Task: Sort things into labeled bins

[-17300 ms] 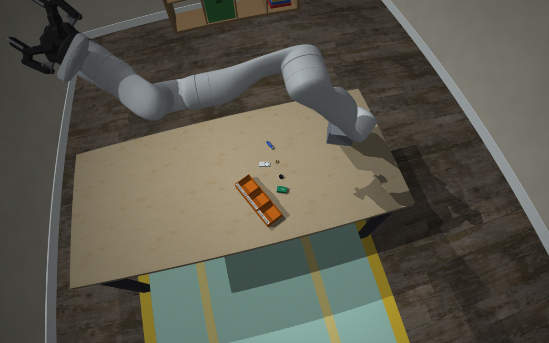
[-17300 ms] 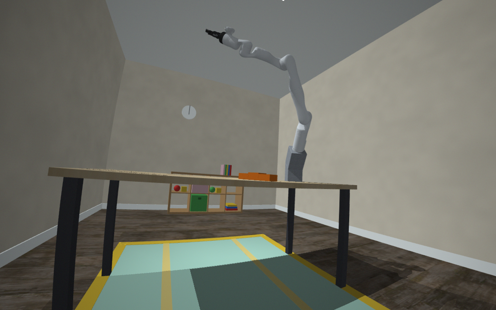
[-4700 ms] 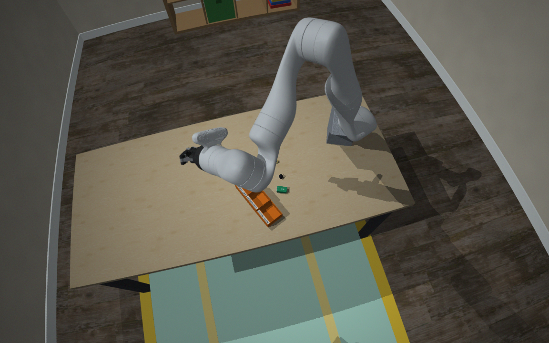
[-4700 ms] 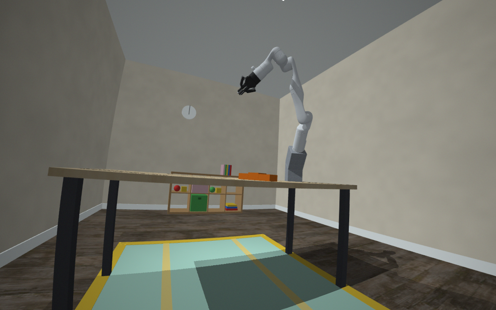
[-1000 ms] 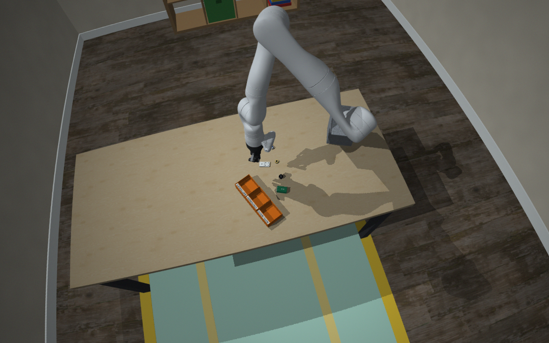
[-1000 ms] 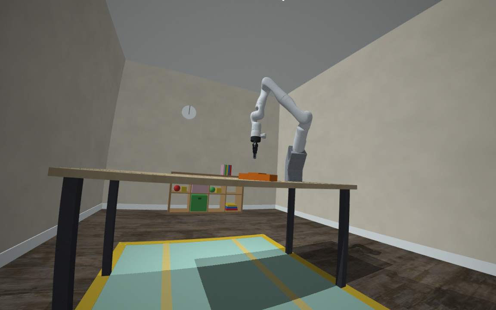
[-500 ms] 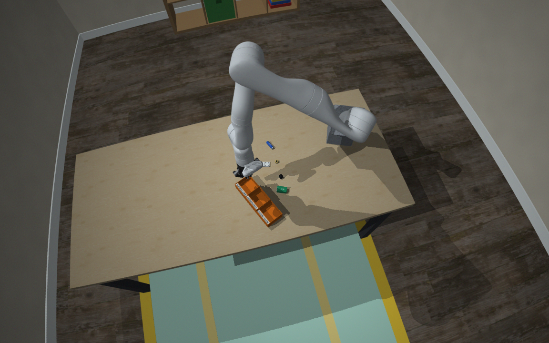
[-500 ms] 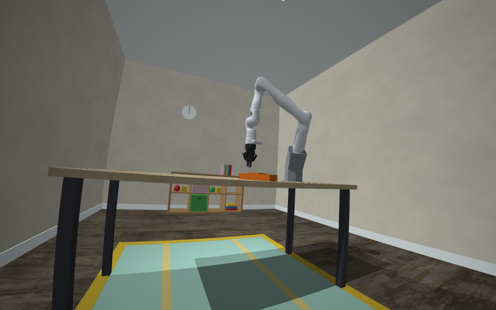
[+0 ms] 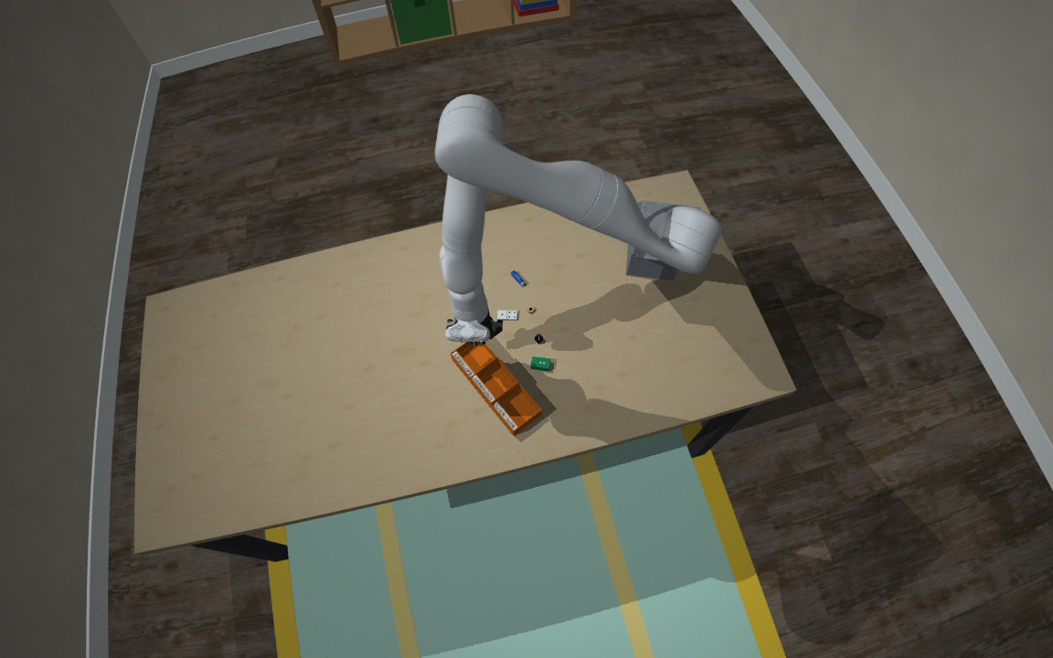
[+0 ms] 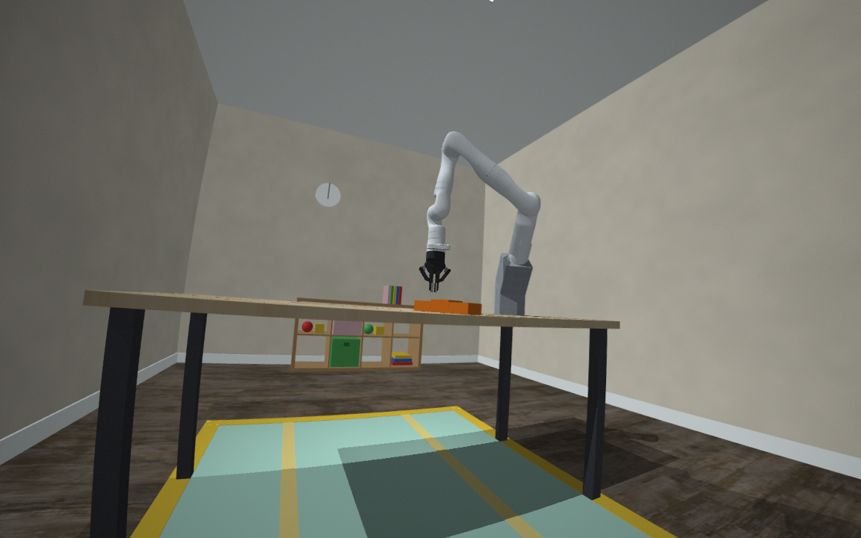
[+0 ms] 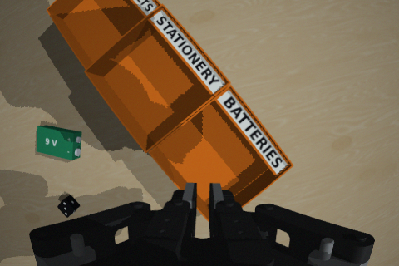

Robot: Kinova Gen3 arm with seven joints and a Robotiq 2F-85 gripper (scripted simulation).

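The orange bins is 9 cm to the left of my hand, 7 cm below it and 2 cm behind it. From my hand the other things lie so: green 9V battery: 13 cm behind, 9 cm below, 5 cm to the left; white domino: 9 cm to the right, 9 cm below, 9 cm behind; black die: 15 cm behind, 9 cm below, 1 cm to the right.
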